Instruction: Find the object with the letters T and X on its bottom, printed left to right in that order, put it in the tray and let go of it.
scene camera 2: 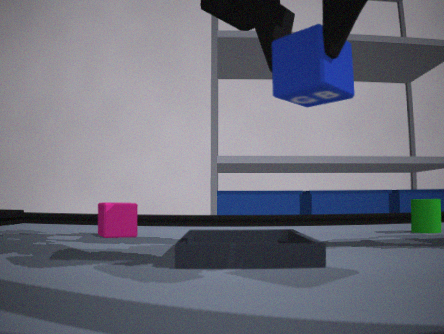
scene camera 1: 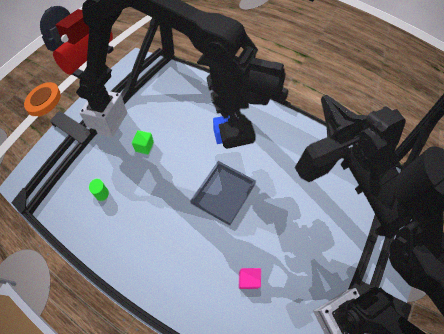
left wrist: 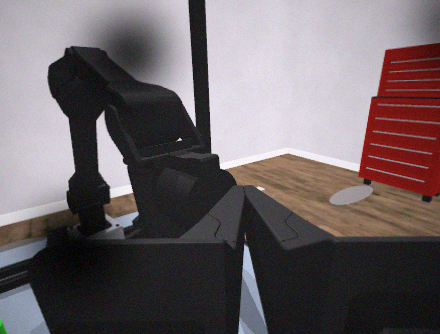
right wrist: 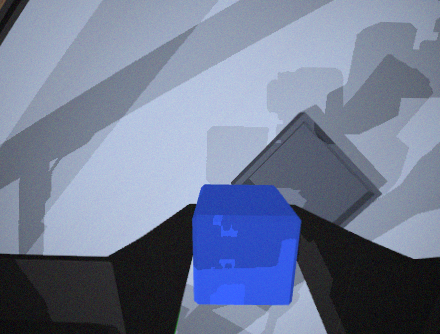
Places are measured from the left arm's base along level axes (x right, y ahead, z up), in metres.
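Pixels of known places: left gripper, fingertip midpoint: [scene camera 1: 323, 96] [left wrist: 242, 194]; right gripper, fingertip midpoint: [scene camera 2: 302, 65] [right wrist: 241, 212]; left arm's base, link origin: [scene camera 1: 348, 316]; right arm's base, link origin: [scene camera 1: 99, 102] [left wrist: 94, 226].
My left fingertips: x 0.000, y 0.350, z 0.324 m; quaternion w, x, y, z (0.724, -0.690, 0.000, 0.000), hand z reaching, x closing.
Note:
Ahead of a thing's pixels: the offset from my left fingertips to its top centre.
My right gripper [scene camera 1: 223, 131] [scene camera 2: 302, 62] [right wrist: 241, 212] is shut on a blue cube {dx -0.080, dy +0.154, dz -0.213 m} [scene camera 1: 218, 131] [scene camera 2: 297, 67] [right wrist: 242, 260], high above the table. In scene camera 2 the cube's bottom shows two pale letters, which look like C or G, then B. The grey tray {dx -0.115, dy +0.073, dz -0.366 m} [scene camera 1: 227, 197] [scene camera 2: 250, 256] [right wrist: 310, 170] stands below and beside it. A pink cube {dx -0.154, dy -0.155, dz -0.339 m} [scene camera 1: 250, 278] [scene camera 2: 117, 220], a green cylinder {dx -0.420, dy +0.197, dz -0.336 m} [scene camera 1: 99, 190] [scene camera 2: 426, 216] and a green cube {dx -0.262, dy +0.291, dz -0.339 m} [scene camera 1: 143, 142] stand on the table, their bottoms hidden. My left gripper [scene camera 1: 327, 102] [left wrist: 242, 194] is shut and empty, raised.
A black frame edge [scene camera 1: 100, 284] [scene camera 2: 165, 219] borders the table. My left arm [scene camera 1: 400, 175] reaches over the table's right side in scene camera 1. An orange ring [scene camera 1: 31, 105] lies beyond the table's left edge. A grey shelf unit [scene camera 2: 214, 125] stands behind.

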